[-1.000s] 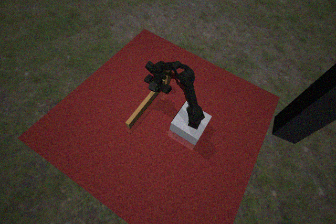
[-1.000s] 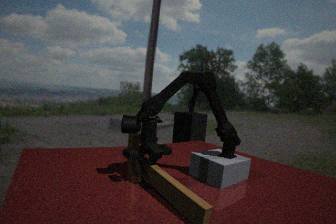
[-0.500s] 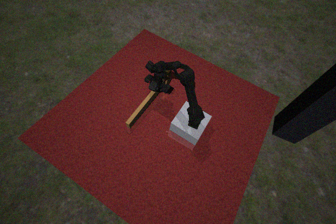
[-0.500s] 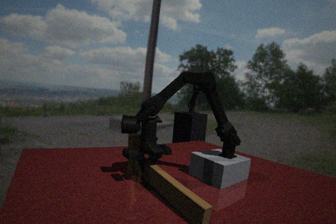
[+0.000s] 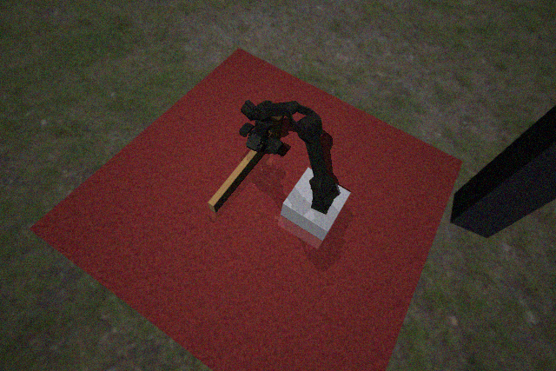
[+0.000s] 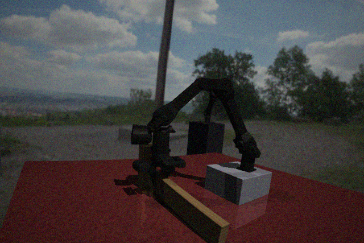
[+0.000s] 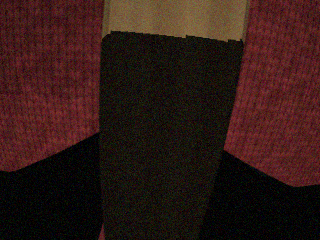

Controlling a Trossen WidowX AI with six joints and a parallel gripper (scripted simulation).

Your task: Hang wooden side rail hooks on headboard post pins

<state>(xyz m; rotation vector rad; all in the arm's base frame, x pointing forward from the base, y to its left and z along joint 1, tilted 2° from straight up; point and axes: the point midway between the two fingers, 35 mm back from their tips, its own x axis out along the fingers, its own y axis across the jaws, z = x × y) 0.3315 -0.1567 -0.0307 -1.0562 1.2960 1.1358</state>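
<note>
Now: gripper tip 110 mm to the left of the wooden headboard post, 40 mm below it and 20 mm past it.
</note>
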